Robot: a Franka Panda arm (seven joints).
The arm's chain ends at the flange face. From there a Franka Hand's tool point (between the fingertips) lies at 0.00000 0.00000 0.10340 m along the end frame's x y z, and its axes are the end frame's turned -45 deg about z.
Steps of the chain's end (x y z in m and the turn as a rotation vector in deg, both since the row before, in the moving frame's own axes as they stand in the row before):
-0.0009 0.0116 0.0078 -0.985 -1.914 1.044
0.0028 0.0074 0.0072 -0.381 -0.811 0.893
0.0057 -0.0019 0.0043 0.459 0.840 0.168
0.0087 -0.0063 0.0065 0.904 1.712 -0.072
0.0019 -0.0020 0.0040 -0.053 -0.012 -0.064
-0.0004 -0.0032 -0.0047 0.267 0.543 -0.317
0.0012 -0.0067 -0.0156 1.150 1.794 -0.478
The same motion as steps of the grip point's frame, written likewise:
-0.0125 0.0063 0.0077 0.657 -2.050 1.044
-0.0048 0.0067 0.0072 0.304 -0.843 0.893
0.0070 0.0032 0.0043 -0.269 0.919 0.168
0.0139 0.0027 0.0064 -0.571 1.850 -0.072
0.0027 0.0000 0.0040 -0.029 -0.046 -0.064
0.0030 -0.0022 -0.0047 -0.195 0.573 -0.317
0.0093 -0.0031 -0.0157 -0.455 2.082 -0.478

